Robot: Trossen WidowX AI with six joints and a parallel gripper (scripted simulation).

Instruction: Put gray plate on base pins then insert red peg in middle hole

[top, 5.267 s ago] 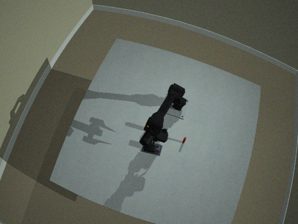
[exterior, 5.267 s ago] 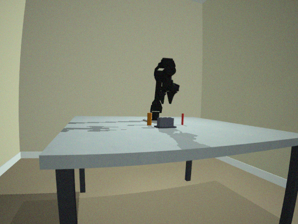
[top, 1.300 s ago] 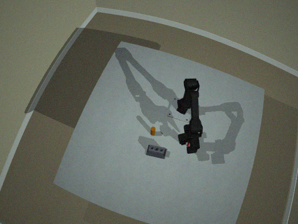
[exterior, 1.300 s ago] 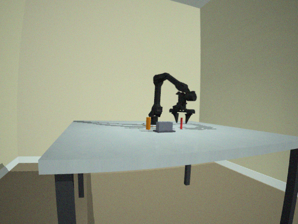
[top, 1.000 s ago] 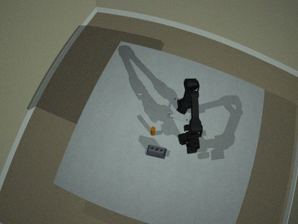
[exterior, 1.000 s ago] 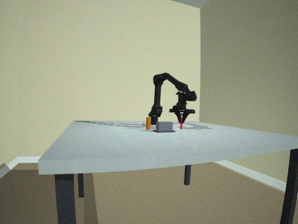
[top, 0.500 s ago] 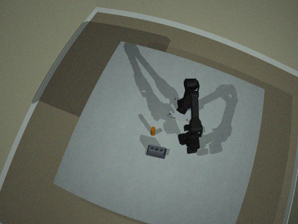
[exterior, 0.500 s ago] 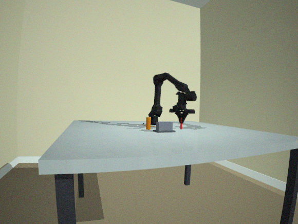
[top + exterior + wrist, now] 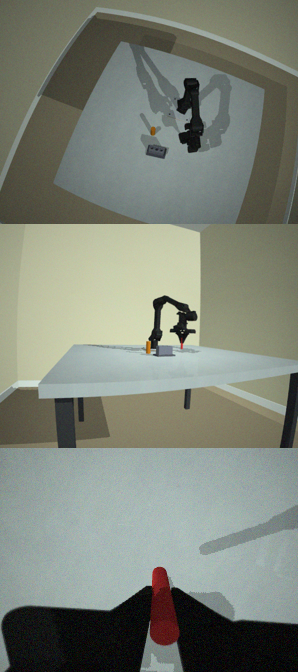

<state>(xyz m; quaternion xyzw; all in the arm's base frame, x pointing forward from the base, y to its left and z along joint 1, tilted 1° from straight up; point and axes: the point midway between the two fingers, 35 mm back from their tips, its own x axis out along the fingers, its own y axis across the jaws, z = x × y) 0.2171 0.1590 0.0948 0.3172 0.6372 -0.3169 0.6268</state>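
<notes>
Right now my gripper tip is 160 mm to the left of the gray plate, 140 mm short of it and 20 mm above it. Also, from my gripper tip: red peg (right at my gripper tip); then orange cylinder (240 mm to the right, 40 mm ahead, 30 mm below); then dark flat base (160 mm to the right, 140 mm ahead, 60 mm below).
</notes>
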